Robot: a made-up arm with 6 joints.
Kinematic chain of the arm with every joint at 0, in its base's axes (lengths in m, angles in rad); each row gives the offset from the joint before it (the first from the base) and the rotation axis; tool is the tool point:
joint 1: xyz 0 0 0.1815 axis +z
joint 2: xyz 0 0 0 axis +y
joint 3: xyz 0 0 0.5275 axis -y
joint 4: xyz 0 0 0 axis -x
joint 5: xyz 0.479 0 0 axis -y
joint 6: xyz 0 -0.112 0 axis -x
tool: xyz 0 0 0
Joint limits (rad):
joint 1: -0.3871..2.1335
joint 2: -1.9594..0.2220
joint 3: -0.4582..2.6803
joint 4: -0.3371..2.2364
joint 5: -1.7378..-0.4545
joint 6: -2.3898..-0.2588
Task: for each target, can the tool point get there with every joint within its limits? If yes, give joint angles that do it. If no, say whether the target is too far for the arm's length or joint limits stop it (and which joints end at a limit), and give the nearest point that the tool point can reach.
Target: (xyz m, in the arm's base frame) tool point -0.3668 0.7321 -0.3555
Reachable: no: joint limits stop it (at a limit: joint 1, joint 4) | nearest point -0.5443 0.2966 -0.3555 | short by 0.470 m
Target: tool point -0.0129 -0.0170 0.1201
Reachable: no: joint limits stop it (at a limit: joint 2, joint 3, joint 4) | nearest point -0.2606 -0.3434 0.4569 | short by 0.530 m
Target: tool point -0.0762 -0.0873 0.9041
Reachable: yes | joints 1.2913 -0.8784 -0.1774 2.0250 -0.7896 -0.9281
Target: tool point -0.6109 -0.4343 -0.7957
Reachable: no: too far | nearest point -0.5257 -0.3737 -0.4846 | short by 0.328 m
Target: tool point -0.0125 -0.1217 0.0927
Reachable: no: joint limits stop it (at a limit: joint 2, joint 3, joint 4) | nearest point -0.0440 -0.4288 0.4569 | short by 0.477 m
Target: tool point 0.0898 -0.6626 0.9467
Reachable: yes | joints 1.6128 -0.6693 1.4755 0.9851 -1.4248 -0.6519
